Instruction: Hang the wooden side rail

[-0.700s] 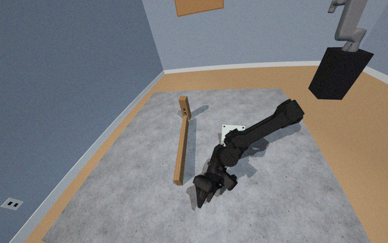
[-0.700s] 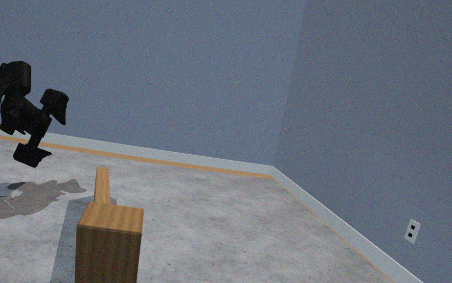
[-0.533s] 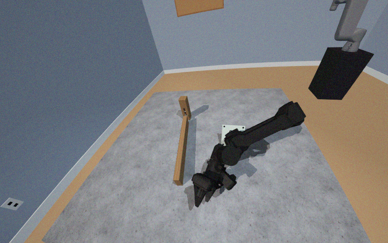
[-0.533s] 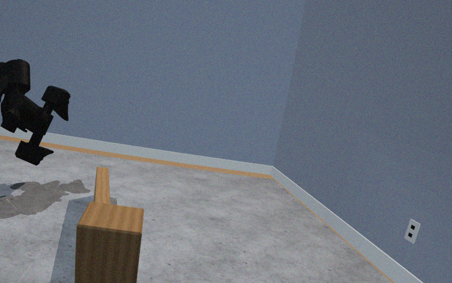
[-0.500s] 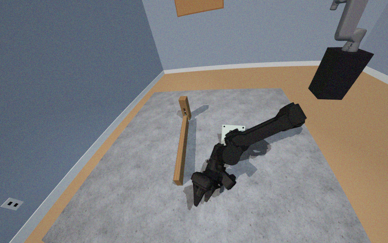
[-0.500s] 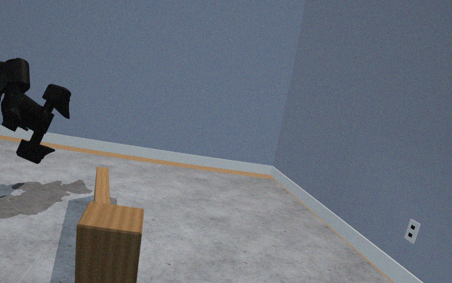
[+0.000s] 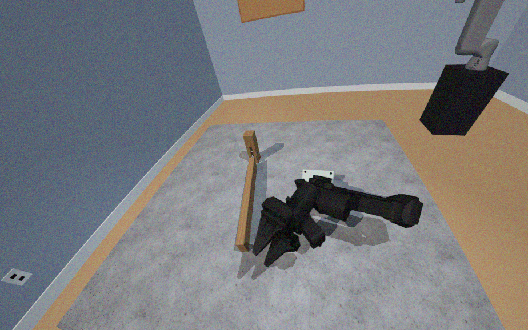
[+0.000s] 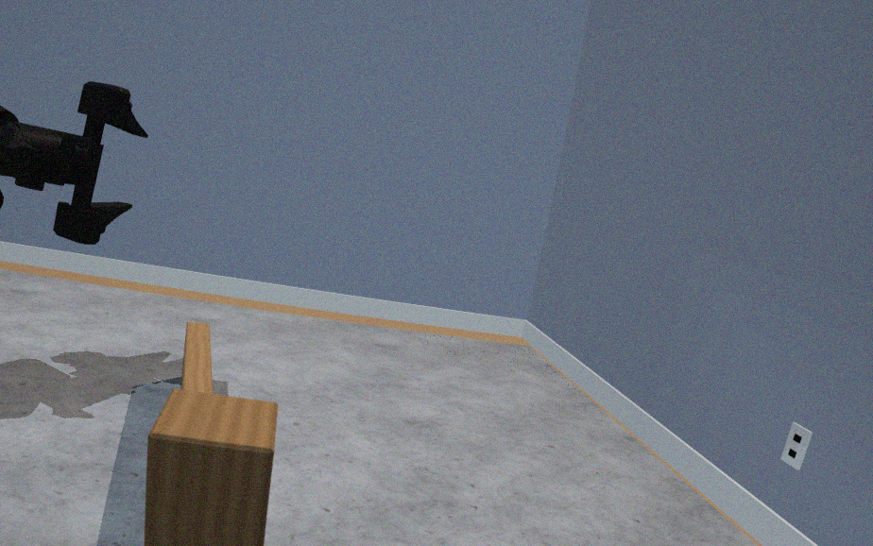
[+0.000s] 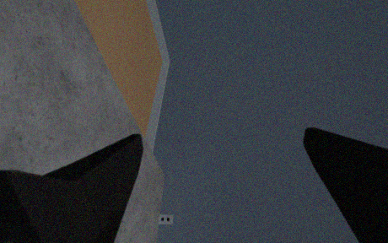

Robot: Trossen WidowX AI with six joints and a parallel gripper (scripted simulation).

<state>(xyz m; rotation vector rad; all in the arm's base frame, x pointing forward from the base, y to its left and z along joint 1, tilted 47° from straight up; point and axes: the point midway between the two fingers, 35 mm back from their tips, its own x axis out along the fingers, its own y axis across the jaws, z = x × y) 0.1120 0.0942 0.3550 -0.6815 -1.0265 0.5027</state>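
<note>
My gripper tip is 560 mm to the left of the wooden headboard post, 220 mm short of it and 150 mm above it.
</note>
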